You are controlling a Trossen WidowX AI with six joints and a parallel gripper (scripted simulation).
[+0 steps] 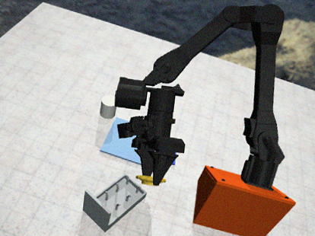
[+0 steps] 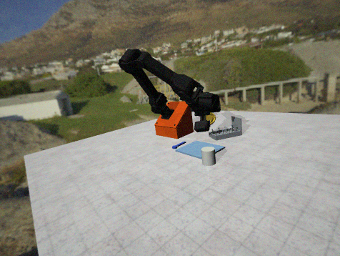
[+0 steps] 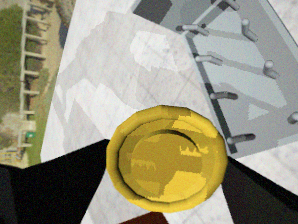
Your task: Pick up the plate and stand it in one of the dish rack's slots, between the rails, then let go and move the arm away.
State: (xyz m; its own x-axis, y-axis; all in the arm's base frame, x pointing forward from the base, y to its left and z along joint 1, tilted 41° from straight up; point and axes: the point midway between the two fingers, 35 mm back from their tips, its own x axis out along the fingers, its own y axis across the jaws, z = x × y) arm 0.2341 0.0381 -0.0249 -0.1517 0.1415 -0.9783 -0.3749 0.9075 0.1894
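Now: gripper tip 60 mm short of the grey dish rack, 60 mm above it and 30 mm to the right of it. Round my gripper tip: blue spoon 190 mm to the right, 80 mm below, 30 mm behind; yellow plate 10 mm to the right; light blue mat 170 mm to the right, 80 mm below, 70 mm ahead.
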